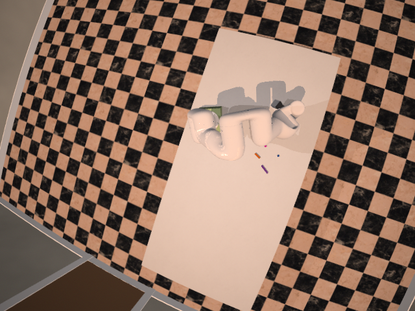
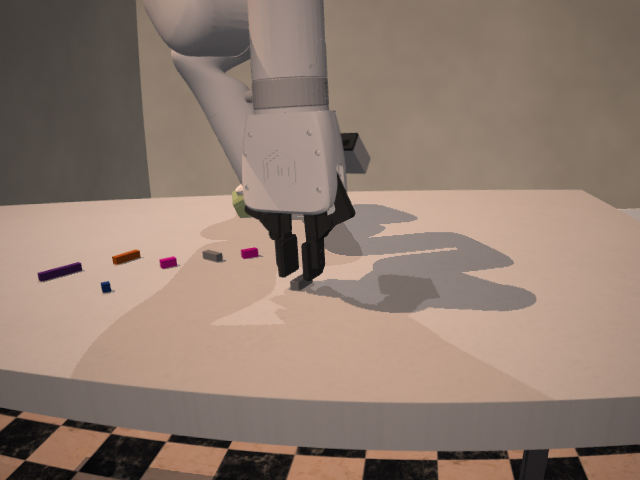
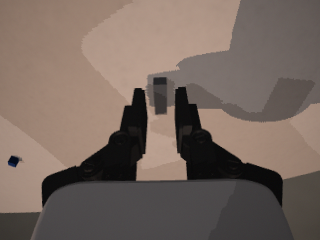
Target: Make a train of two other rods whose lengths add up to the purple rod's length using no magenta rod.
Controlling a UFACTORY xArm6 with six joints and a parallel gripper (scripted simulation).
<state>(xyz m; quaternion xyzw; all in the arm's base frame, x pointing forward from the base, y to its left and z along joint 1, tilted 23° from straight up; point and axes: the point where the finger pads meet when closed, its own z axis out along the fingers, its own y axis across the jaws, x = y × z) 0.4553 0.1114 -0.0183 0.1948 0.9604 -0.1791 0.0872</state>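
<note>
Now: hand 230 mm to the left of the small blue rod, 30 mm above it and 10 mm short of it. The rest, counted from my hand: purple rod: 330 mm to the right, 50 mm behind, 30 mm below; orange rod: 250 mm to the right, 120 mm behind, 30 mm below.
</note>
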